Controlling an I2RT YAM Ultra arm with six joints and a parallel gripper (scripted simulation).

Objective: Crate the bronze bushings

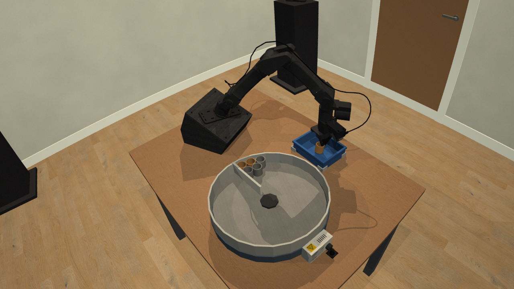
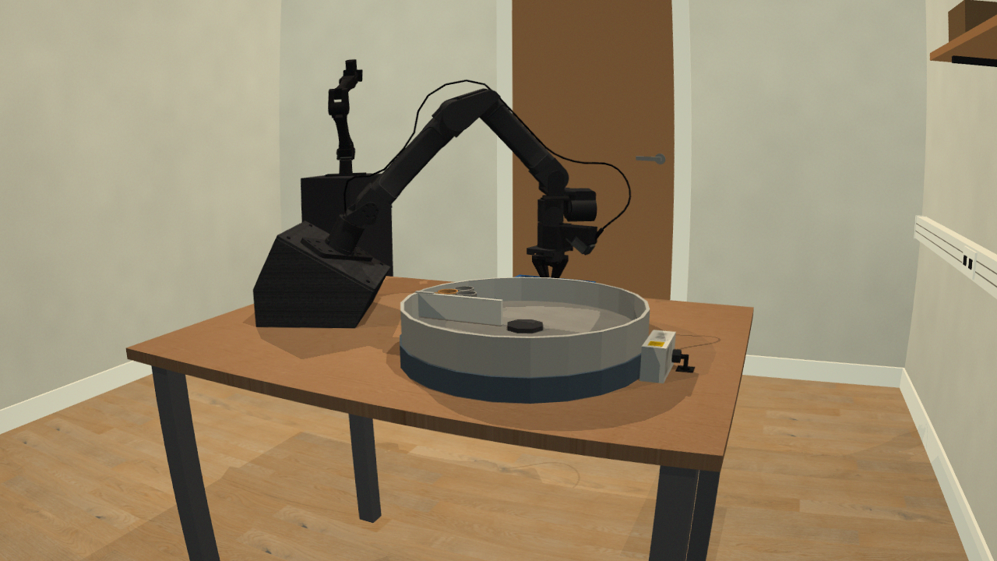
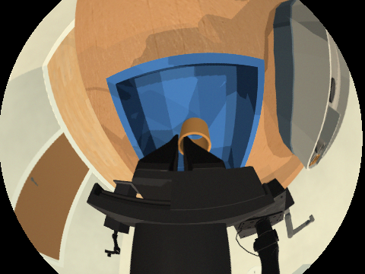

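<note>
My gripper is now 2 cm to the left of the blue crate and 2 cm above it. Also, from my hand: grey turntable: 12 cm ahead, 37 cm to the right, 1 cm above.
</note>
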